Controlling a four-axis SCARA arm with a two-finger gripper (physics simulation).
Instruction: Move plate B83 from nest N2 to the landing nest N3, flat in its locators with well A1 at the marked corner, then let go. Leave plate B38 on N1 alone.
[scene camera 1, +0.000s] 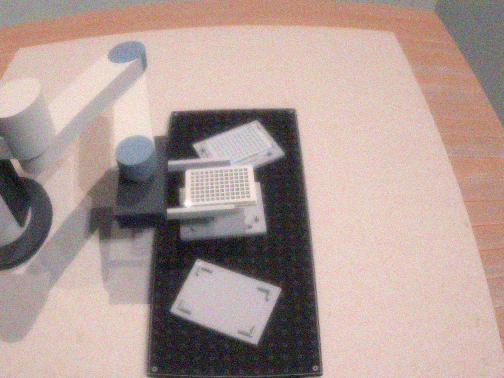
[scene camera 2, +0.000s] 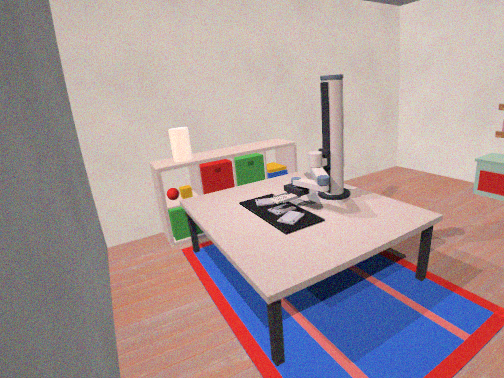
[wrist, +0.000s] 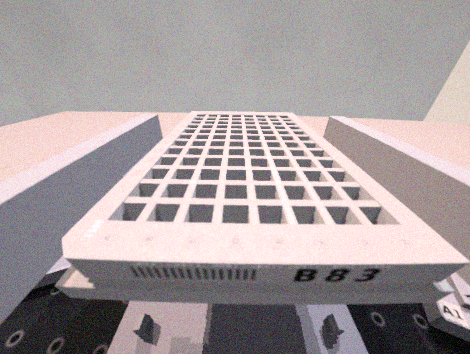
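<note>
Plate B83 (scene camera 1: 220, 185) (wrist: 240, 245) is white with a grid of wells. It looks level, raised above the breadboard, with its B83 label facing the wrist camera. My gripper (scene camera 1: 232, 185) (wrist: 243, 131) is shut on it, one finger along each long side. In scene camera 1 the plate overlaps nest N2 (scene camera 1: 225, 229), a grey block partly hidden beneath it. Landing nest N3 (scene camera 1: 225, 302) (scene camera 2: 291, 217) is bare, turned at an angle, with dark corner locators. Plate B38 (scene camera 1: 239, 142) lies on nest N1 (scene camera 1: 274, 151), beyond the upper finger. The N3 corner mark cannot be read.
The nests stand on a black breadboard (scene camera 1: 295, 280) (scene camera 2: 312, 218) on the pale table (scene camera 1: 400, 225) (scene camera 2: 240, 250). The arm's column (scene camera 2: 336, 135) stands beside it. An A1 tag (wrist: 452, 311) shows low at the right of the wrist view. A shelf unit (scene camera 2: 225, 151) stands behind the table.
</note>
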